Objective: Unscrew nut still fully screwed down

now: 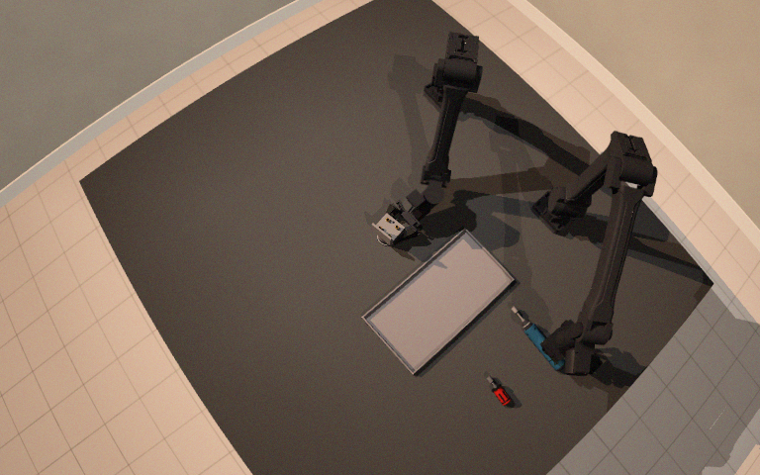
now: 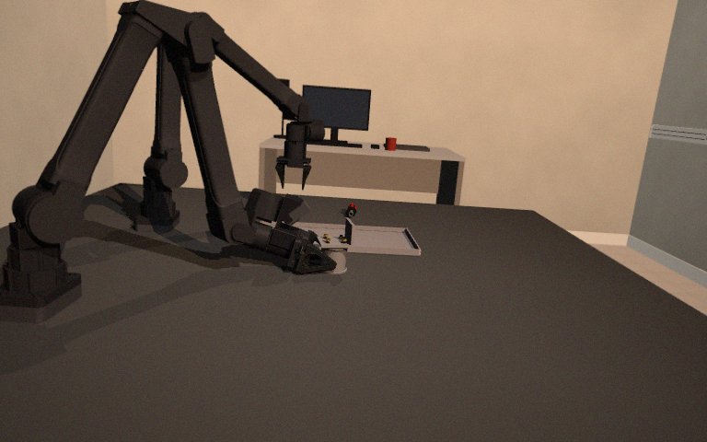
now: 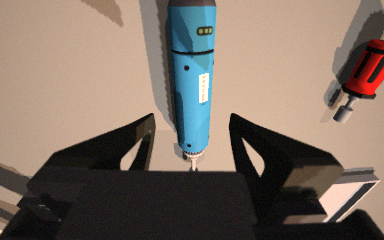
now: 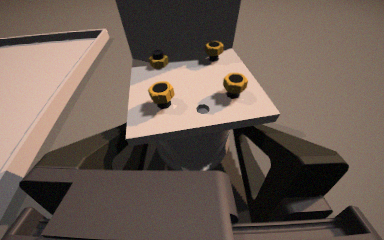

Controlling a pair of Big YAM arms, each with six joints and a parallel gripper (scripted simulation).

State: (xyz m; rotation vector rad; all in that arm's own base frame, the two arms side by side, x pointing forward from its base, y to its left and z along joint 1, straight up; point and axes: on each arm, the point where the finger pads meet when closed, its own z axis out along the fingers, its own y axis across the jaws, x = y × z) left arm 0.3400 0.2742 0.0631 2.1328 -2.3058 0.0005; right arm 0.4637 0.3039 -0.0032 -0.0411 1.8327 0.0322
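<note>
The joint module lies 1 cm above my right hand. Round my right hand: shallow grey tray (25 cm to the left, 2 cm below); nut (2 cm ahead, 2 cm to the left, 5 cm above); grey bracket (5 cm above).
</note>
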